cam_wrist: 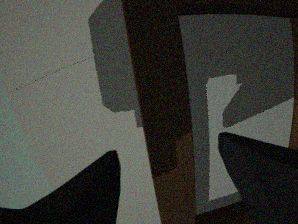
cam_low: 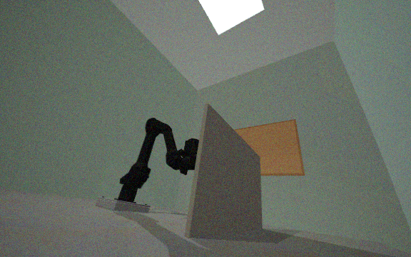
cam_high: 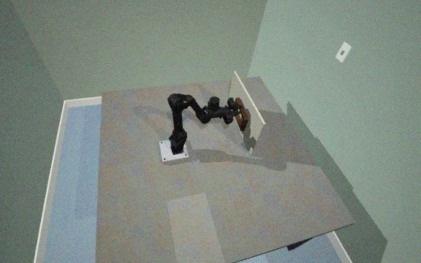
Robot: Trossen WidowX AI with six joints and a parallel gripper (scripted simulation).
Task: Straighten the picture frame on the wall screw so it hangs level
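Right now the brown wooden picture frame is 50 mm below my gripper tip, 10 mm to the left of it and 10 mm ahead of it. Also, from my gripper tip: white wall panel (60 mm below, 20 mm to the left, 20 mm ahead).
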